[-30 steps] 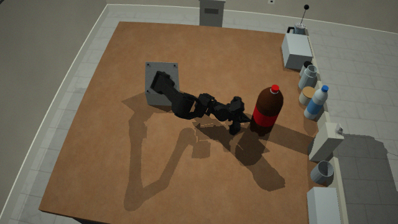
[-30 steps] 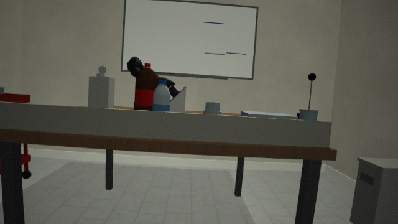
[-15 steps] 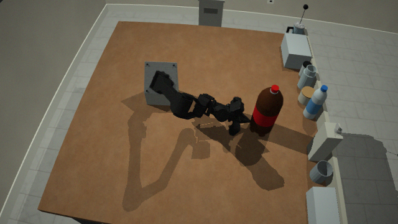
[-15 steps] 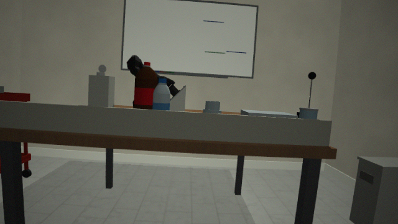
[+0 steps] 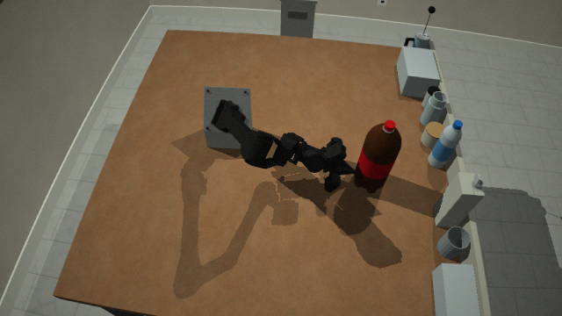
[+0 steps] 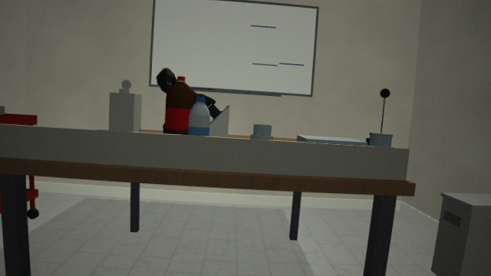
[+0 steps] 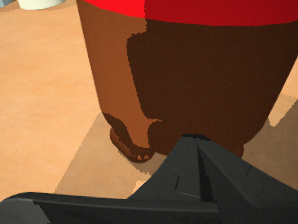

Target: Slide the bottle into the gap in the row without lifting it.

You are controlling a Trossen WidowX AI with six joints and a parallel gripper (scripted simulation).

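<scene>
The cola bottle lies 9 cm ahead of my hand, 1 cm to the left of it and 9 cm above it. Round my hand: grey cup: 36 cm ahead, 21 cm to the right, 3 cm below; then blue-capped water bottle: 34 cm ahead, 13 cm to the left, 5 cm above; then cork-lidded jar: 33 cm ahead, 22 cm to the left, 2 cm below.
</scene>
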